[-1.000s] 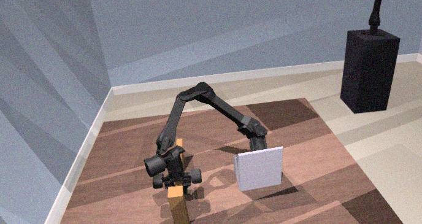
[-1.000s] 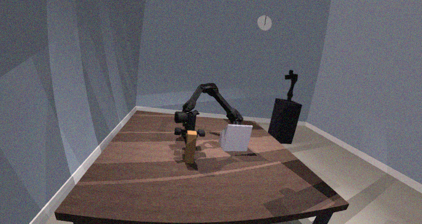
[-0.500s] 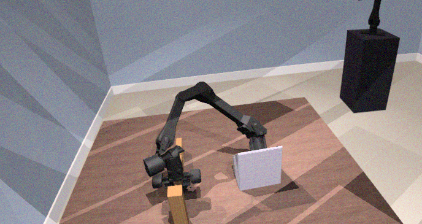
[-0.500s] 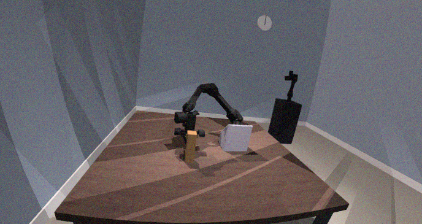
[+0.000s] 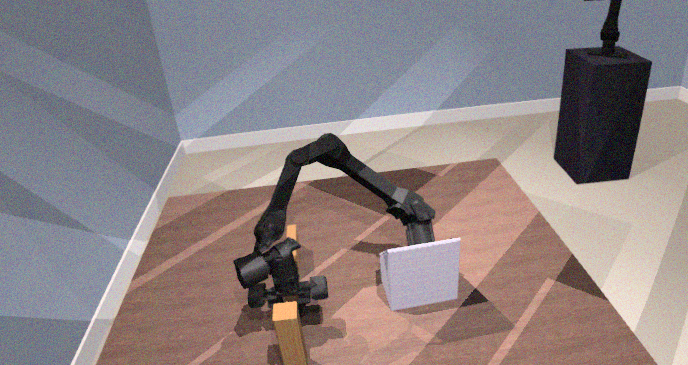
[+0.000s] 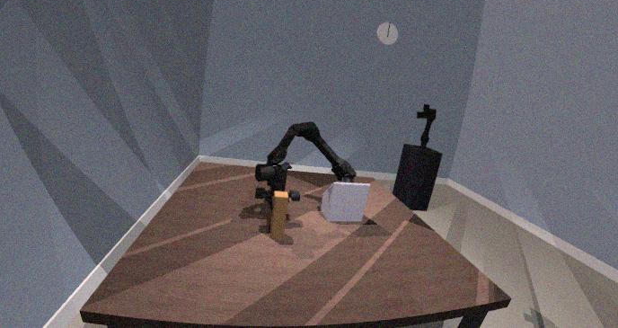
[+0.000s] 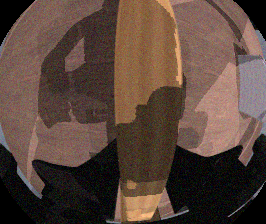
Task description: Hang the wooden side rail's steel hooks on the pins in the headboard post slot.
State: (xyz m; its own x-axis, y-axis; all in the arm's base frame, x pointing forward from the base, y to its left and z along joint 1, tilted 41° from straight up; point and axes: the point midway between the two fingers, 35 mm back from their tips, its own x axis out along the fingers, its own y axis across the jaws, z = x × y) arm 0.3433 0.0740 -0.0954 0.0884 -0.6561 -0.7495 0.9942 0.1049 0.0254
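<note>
Now: the wooden headboard post 120 mm to the left of my gripper tip, 50 mm above it and 10 mm behind it.
</note>
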